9 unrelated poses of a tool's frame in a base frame.
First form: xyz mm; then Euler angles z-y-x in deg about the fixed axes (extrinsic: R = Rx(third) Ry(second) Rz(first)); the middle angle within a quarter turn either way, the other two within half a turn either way.
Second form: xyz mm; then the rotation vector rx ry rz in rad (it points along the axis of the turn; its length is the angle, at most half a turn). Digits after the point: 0 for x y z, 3 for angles.
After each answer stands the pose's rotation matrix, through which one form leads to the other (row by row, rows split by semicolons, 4 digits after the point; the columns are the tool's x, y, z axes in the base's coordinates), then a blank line. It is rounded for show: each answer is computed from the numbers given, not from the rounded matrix.
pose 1, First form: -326 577 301 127.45 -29.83 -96.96
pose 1, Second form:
-326 577 301 -1.390 1.684 1.938
-0.5275 -0.6887 -0.4974; -0.3964 -0.3183 0.8611; -0.7514 0.6514 -0.1051

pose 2, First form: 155 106 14 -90.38 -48.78 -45.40
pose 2, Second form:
155 106 14 0.050 -1.151 -1.075
-0.0044 0.6589 -0.7522; -0.7057 0.5309 0.4692; 0.7085 0.5329 0.4627

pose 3, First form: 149 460 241 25.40 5.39 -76.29
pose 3, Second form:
149 460 241 -1.287 0.372 0.313
0.8993 -0.4270 0.0939; 0.0192 0.2532 0.9672; -0.4368 -0.8680 0.2360

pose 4, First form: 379 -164 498 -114.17 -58.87 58.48
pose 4, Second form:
379 -164 498 1.642 0.345 -2.135
-0.2117 0.4717 -0.8560; -0.1782 -0.8798 -0.4407; -0.9610 0.0592 0.2703

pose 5, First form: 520 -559 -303 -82.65 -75.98 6.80
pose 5, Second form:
520 -559 -303 1.036 -1.012 -1.285
0.0310 0.2403 -0.9702; -0.9995 0.0131 -0.0287; 0.0058 0.9706 0.2406

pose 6, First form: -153 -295 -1 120.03 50.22 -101.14
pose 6, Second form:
-153 -295 -1 -0.272 1.737 0.784
-0.3202 -0.5540 0.7685; 0.2101 0.7495 0.6278; -0.9238 0.3625 -0.1236

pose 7, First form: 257 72 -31 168.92 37.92 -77.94
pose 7, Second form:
257 72 -31 0.522 1.657 1.915
-0.7742 -0.1516 0.6146; 0.6299 -0.0895 0.7715; -0.0619 0.9844 0.1648

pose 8, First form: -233 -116 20 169.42 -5.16 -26.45
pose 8, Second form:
-233 -116 20 -0.194 0.669 2.900
-0.9790 -0.1829 -0.0899; 0.1250 -0.8875 0.4436; -0.1609 0.4231 0.8917

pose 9, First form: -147 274 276 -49.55 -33.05 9.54
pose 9, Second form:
-147 274 276 0.402 -0.470 -0.886
0.5438 0.6378 -0.5454; -0.8091 0.5710 -0.1389; 0.2228 0.5168 0.8266

